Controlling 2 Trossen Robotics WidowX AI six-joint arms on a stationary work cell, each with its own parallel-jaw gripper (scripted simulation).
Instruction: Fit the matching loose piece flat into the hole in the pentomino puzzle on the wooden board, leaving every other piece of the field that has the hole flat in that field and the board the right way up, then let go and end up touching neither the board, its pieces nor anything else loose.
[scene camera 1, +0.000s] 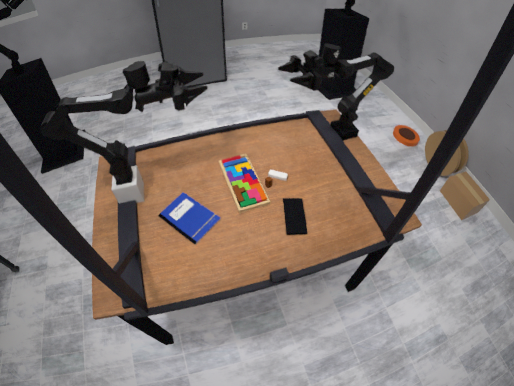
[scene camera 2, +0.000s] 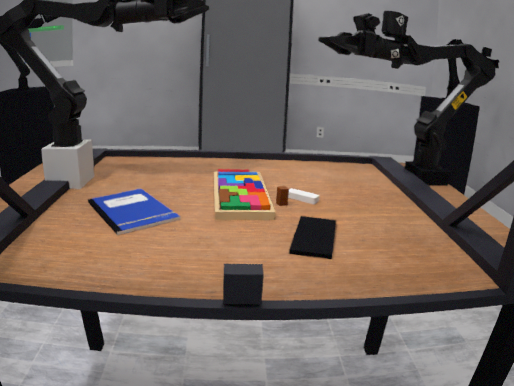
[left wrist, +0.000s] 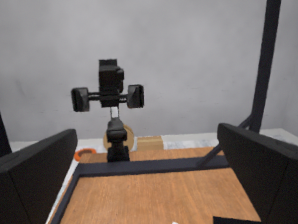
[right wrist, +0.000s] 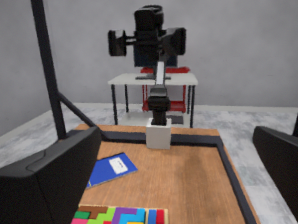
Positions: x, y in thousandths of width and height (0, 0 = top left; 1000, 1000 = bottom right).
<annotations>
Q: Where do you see my right gripper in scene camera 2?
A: At 629, 100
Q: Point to my left gripper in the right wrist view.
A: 465, 181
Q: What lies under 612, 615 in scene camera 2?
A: A black pad.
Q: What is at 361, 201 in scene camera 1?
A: My left gripper.
</annotations>
